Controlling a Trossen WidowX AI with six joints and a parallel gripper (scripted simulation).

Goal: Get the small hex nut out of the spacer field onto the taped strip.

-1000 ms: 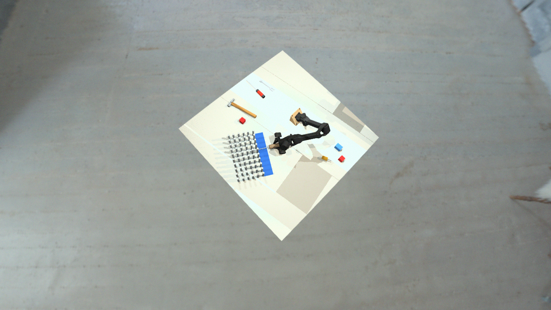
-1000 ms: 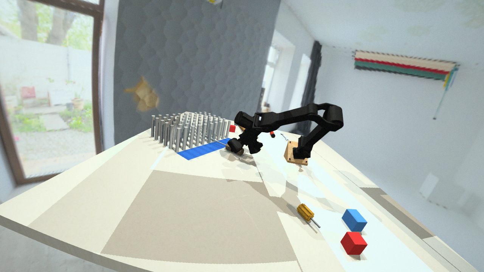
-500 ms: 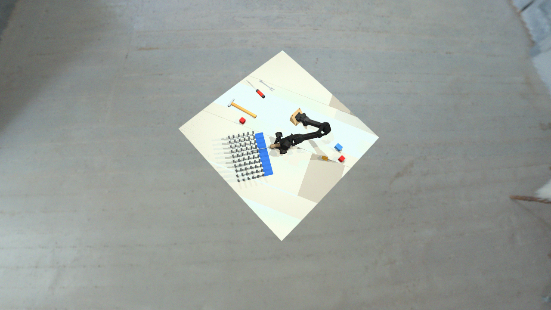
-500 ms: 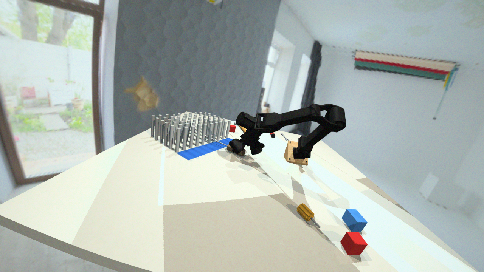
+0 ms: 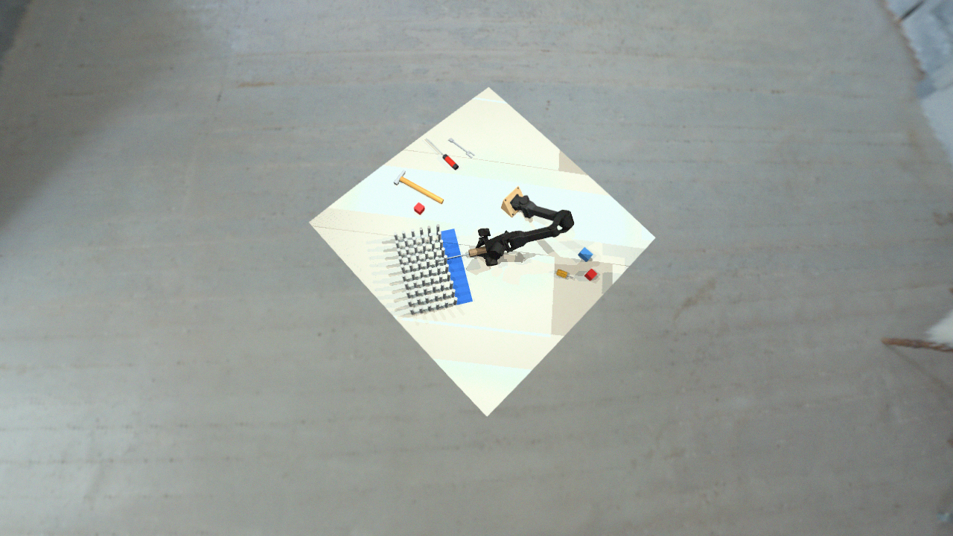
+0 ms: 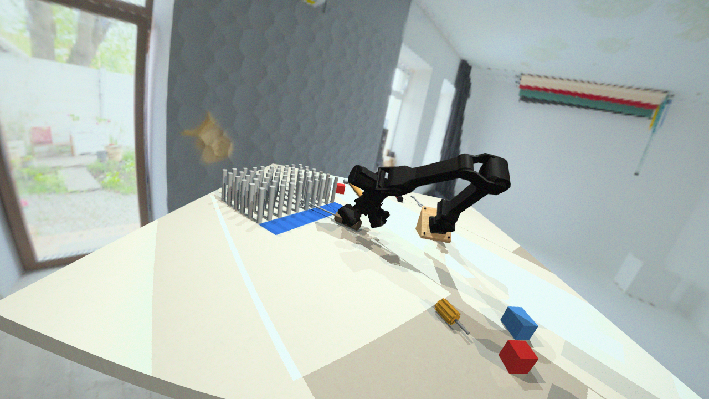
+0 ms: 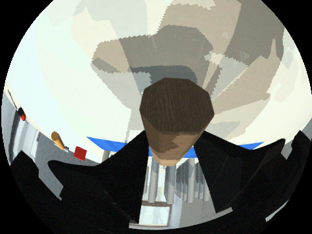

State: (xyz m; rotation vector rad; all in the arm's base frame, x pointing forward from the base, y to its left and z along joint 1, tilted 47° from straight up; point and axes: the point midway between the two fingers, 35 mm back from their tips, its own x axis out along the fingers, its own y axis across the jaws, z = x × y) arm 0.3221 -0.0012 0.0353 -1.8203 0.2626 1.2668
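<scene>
Right now the hook tool is 80 mm ahead of my gripper tip and 60 mm to the right of it. Round my gripper tip: blue taped strip 120 mm ahead, 40 mm to the right, 20 mm below; yellow-handled screwdriver 410 mm to the left, 190 mm behind; blue cube 440 mm to the left, 350 mm behind.
</scene>
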